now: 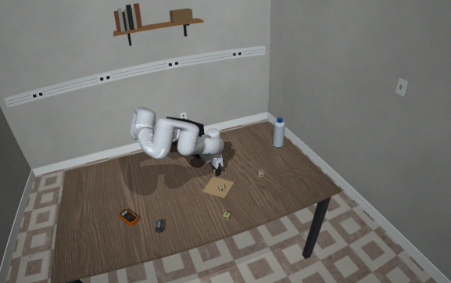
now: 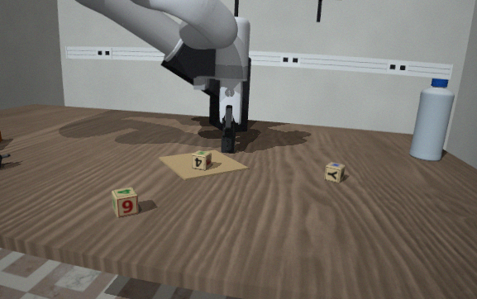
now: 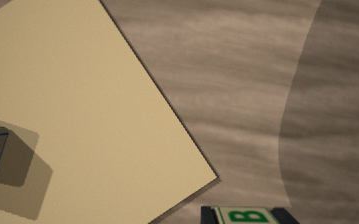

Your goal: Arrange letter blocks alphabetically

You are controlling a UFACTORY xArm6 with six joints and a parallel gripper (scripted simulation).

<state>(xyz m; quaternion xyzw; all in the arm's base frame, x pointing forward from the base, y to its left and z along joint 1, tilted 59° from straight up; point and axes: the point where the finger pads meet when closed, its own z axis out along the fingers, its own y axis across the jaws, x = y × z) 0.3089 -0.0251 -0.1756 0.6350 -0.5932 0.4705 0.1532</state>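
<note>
Right now my hand is 10 cm short of the tan mat, 7 cm to the left of it and 2 cm above it. Also, from my hand: white bottle (52 cm to the left, 8 cm above, 5 cm ahead); orange meter (59 cm to the right, 2 cm behind, 1 cm below); grey device (48 cm to the right, 13 cm ahead).
</note>
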